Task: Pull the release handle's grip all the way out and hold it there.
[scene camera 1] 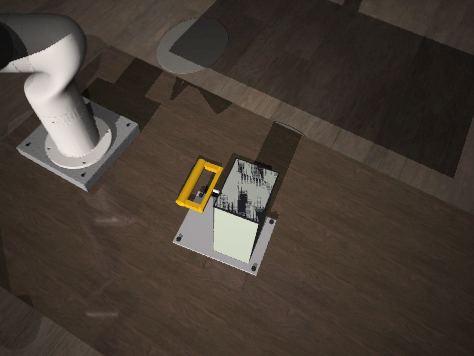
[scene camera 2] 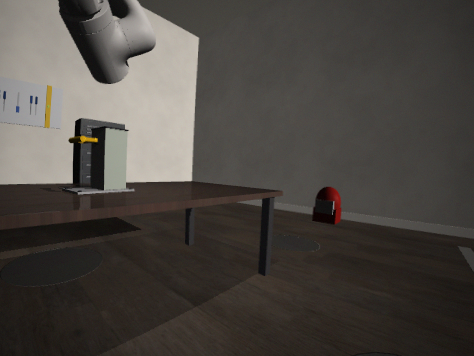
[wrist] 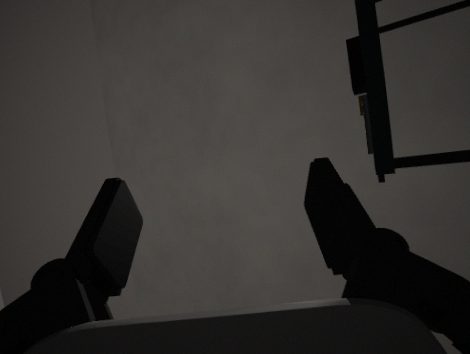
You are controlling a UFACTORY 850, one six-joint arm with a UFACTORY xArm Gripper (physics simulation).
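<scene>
The yellow U-shaped handle with its round grip bar juts from the side of a pale green box. A short light rod shows between the handle and the box. The box stands upright on a grey mounting plate with dark bolts. My gripper is open and empty in the wrist view, with its two dark fingers wide apart against a plain wall. It does not show in either scene view, so its exact distance from the handle cannot be told. The handle does not show in the wrist view.
My arm rises from a grey base on the wooden table. A dark cabinet shows behind the box. A red rounded object is beyond the table. A dark rack shows at the upper right.
</scene>
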